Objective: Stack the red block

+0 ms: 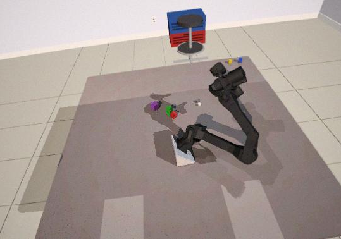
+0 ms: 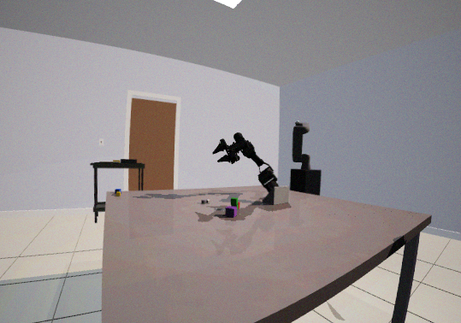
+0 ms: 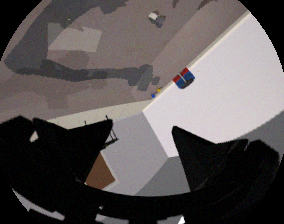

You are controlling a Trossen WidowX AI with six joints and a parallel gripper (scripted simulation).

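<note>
Right now the red block is 1 cm ahead of my gripper tip, 31 cm to the left of it and 23 cm below it. From my gripper tip the other things lie so: blue block 56 cm ahead, 22 cm to the right, 23 cm below; yellow block 56 cm ahead, 14 cm to the right, 23 cm below; purple block 9 cm ahead, 42 cm to the left, 22 cm below.
</note>
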